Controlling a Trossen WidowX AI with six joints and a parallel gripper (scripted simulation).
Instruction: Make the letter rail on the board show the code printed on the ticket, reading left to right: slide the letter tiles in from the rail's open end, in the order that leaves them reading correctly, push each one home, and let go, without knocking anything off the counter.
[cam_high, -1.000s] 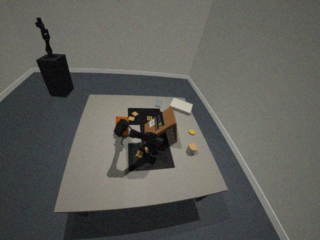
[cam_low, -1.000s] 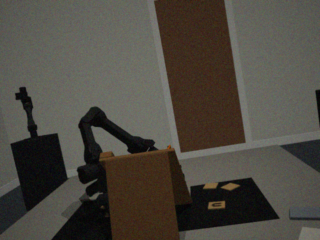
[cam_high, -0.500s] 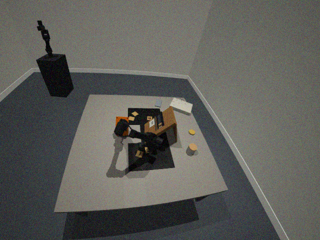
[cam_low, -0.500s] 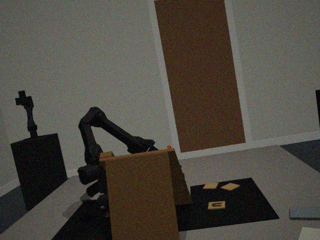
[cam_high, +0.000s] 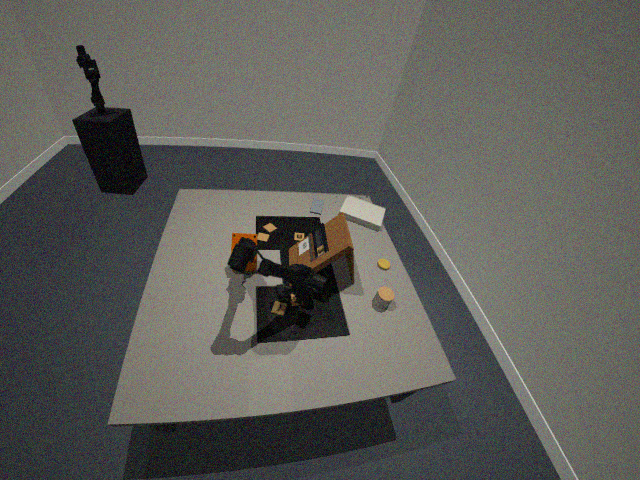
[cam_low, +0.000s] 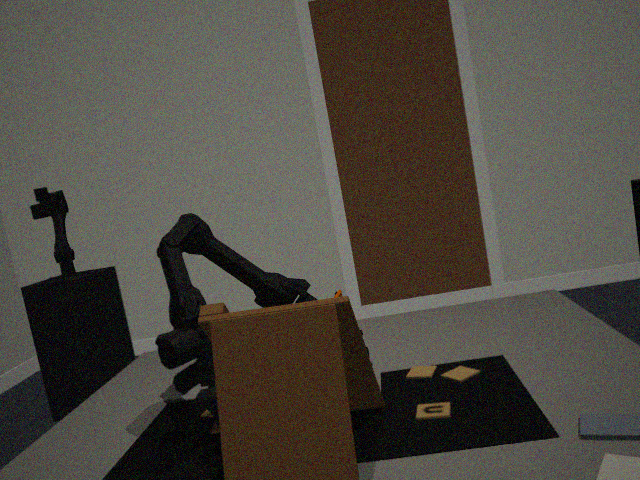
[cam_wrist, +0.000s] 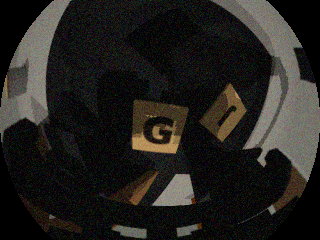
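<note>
The white ticket is 260 mm to the left of my gripper tip, 80 mm above it and 30 mm ahead of it. Round my gripper tip: yellow disc: 470 mm ahead, 260 mm to the left, 10 mm above; then black mat: 190 mm to the left, 40 mm behind; then grey-blue card: 710 mm to the left, 120 mm ahead.
</note>
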